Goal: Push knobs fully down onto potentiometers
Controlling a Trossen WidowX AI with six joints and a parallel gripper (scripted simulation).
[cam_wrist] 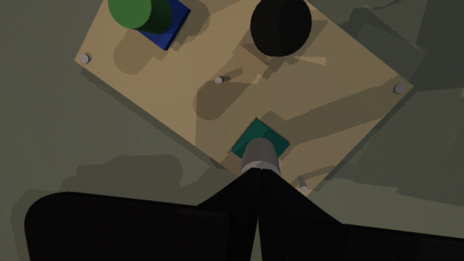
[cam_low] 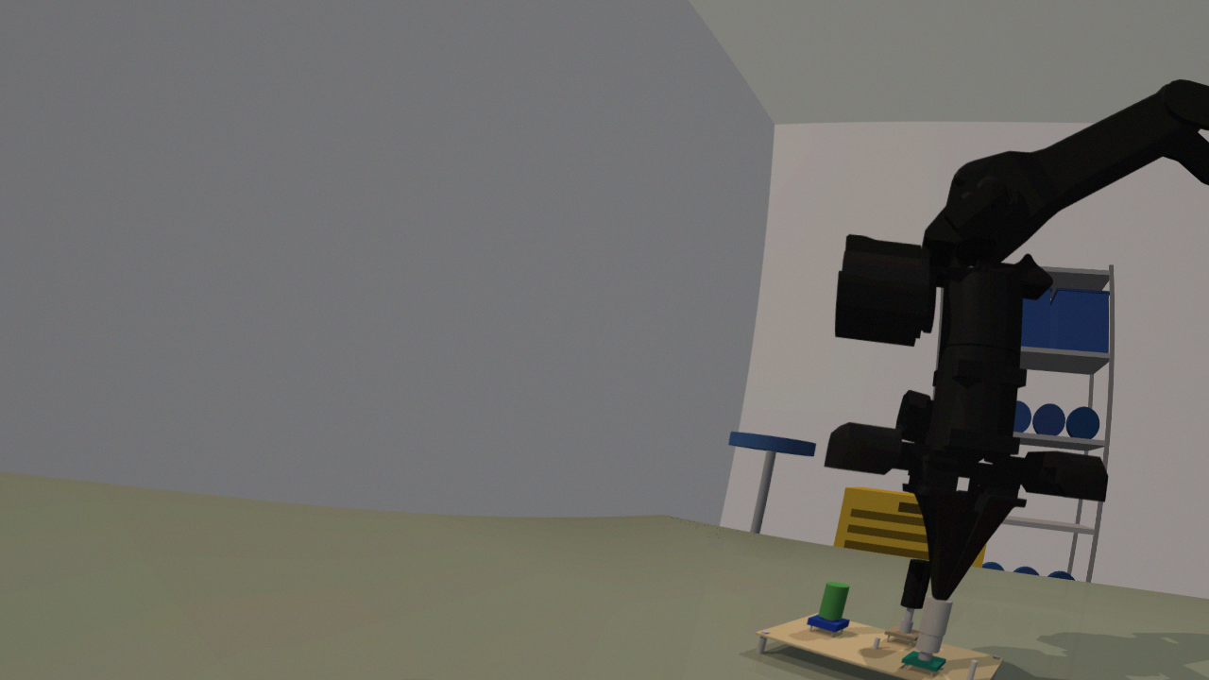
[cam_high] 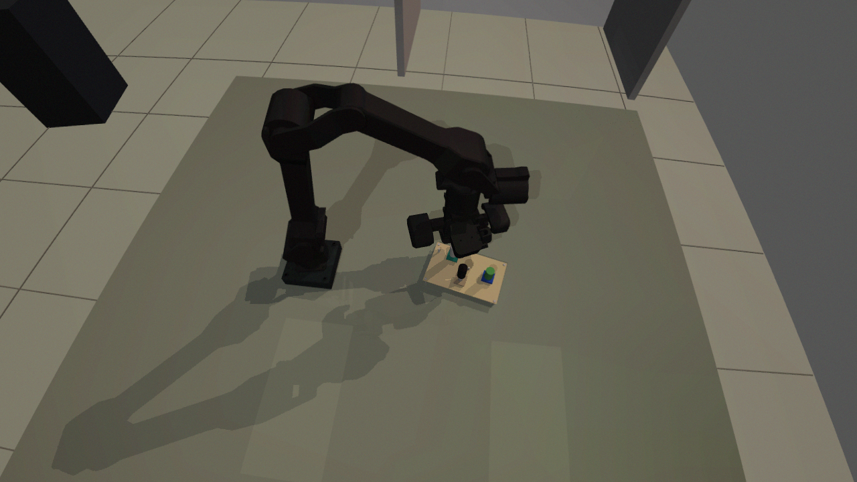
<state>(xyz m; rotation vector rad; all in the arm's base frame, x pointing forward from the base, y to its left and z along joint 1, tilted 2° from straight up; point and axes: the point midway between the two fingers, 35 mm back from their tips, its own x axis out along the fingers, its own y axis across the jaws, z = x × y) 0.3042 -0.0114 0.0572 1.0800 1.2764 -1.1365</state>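
My gripper tip is now 20 mm above the white knob. Also, from my gripper tip: black knob 10 mm ahead, 60 mm to the right.
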